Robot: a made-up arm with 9 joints. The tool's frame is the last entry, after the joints.
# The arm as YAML. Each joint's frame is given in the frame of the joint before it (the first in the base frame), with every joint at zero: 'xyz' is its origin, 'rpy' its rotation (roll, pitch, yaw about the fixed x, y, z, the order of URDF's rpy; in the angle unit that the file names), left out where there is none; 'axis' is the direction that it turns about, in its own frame. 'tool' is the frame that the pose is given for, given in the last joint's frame.
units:
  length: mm
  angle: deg
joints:
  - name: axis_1
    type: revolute
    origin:
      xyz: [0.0, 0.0, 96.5]
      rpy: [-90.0, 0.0, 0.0]
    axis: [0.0, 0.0, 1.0]
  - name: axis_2
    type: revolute
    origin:
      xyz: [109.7, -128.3, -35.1]
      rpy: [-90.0, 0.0, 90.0]
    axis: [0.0, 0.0, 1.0]
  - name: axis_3
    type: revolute
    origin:
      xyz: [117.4, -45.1, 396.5]
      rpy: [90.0, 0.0, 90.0]
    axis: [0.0, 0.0, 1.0]
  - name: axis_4
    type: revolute
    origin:
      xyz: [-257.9, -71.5, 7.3]
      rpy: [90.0, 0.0, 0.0]
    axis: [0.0, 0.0, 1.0]
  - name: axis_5
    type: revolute
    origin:
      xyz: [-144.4, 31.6, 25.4]
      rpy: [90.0, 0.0, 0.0]
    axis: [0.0, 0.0, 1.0]
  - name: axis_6
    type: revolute
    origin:
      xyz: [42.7, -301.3, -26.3]
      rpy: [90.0, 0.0, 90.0]
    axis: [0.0, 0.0, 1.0]
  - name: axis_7
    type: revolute
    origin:
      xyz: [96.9, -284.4, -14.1]
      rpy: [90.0, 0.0, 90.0]
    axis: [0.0, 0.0, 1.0]
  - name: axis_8
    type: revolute
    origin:
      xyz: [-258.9, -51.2, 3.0]
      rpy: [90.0, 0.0, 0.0]
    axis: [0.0, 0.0, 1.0]
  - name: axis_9
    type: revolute
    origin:
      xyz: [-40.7, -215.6, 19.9]
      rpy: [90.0, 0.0, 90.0]
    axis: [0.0, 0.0, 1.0]
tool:
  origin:
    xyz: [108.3, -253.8, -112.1]
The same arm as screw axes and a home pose.
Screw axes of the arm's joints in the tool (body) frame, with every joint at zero. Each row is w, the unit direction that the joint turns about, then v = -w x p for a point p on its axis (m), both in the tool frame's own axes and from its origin. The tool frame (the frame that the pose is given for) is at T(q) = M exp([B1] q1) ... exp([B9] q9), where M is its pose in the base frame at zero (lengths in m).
B1: w 0 1 0 v -0.7504 0 0.4986
B2: w -1 0 0 v 0 -0.8787 -0.2361
B3: w 0 0 -1 v 0.191 0.2118 0
B4: w 1 0 0 v 0 0.754 -0.0669
B5: w 0 0 1 v 0.2113 -0.3087 0
B6: w 0 -1 0 v 0.6961 0 -0.0074
B7: w 1 0 0 v 0 0.4117 -0.1827
B8: w 0 1 0 v -0.1528 0 0.1073
B9: w 0 0 1 v 0.2538 0.1083 0
M =
1 0 0 -0.4986
0 1 0 0.201
0 0 1 -0.6539
0 0 0 1

